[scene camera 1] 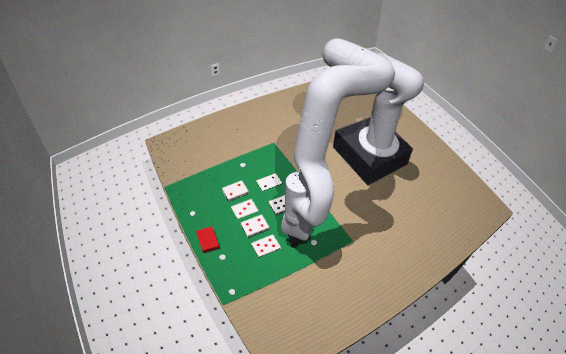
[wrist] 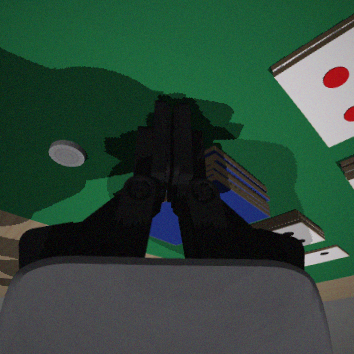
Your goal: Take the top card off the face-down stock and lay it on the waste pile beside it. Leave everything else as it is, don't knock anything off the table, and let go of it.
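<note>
The blue-backed face-down stock (wrist: 242, 206) shows in the wrist view as a layered stack with uneven edges, partly hidden behind the right finger; the arm hides it in the scene view. A thick face-up pile with black pips (scene camera 1: 276, 205) (wrist: 306, 234) lies beside it, partly covered by the arm or gripper in both views. My gripper (scene camera 1: 294, 243) (wrist: 168, 121) is shut and empty. Its fingertips point at the green mat (scene camera 1: 200, 195) (wrist: 200, 40), beyond the stock's edge in the wrist view. Their exact height is hard to tell.
Four piles with red pips (scene camera 1: 235, 190) (scene camera 1: 244, 208) (scene camera 1: 255, 226) (scene camera 1: 265, 246) form a row. A black two (scene camera 1: 269, 182) (wrist: 327, 254) lies near the black-pip pile. A red block (scene camera 1: 207, 239) is at the mat's left. A pale disc (scene camera 1: 314, 242) (wrist: 67, 153) lies near the gripper.
</note>
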